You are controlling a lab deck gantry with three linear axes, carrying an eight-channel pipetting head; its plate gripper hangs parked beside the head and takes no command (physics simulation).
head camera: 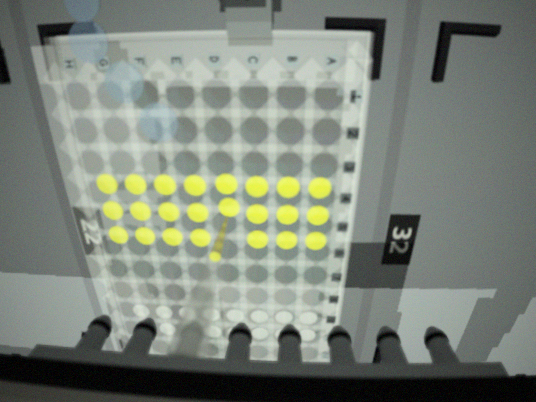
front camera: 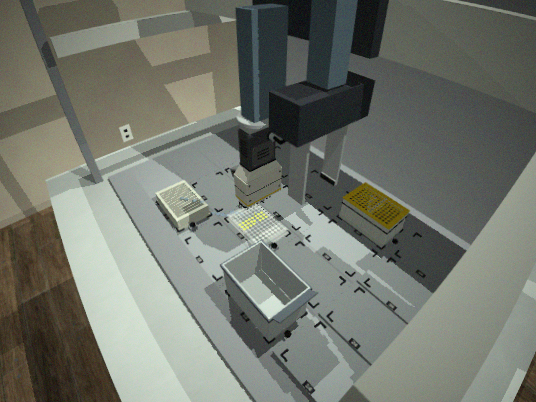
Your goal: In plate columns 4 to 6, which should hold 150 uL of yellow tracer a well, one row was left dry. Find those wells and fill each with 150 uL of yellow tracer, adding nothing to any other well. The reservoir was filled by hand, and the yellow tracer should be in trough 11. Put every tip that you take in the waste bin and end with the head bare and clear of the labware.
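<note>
The plate (front camera: 280, 234) (head camera: 357, 50) lies under the pipetting head (front camera: 257, 182). In the head view, columns 4 and 5 show yellow in every row, A to H. Column 6 shows yellow in every row but D; well D6 (head camera: 231, 248) looks grey and is partly behind the tip. One channel carries a clear tip (head camera: 202, 295) with yellow liquid in its lower part; its end is at D5. The other channels are bare. The reservoir (front camera: 185, 220) is left of the plate; its trough numbers are unreadable. My plate gripper (front camera: 316, 190) hangs parked beside the head, its two paddles apart and empty.
The grey waste bin (front camera: 296, 311) stands in front of the plate. The yellow-topped tip rack (front camera: 372, 231) stands to the right. A dark block (front camera: 320, 112) carries the gripper paddles. Corner brackets (head camera: 372, 24) stand around the plate.
</note>
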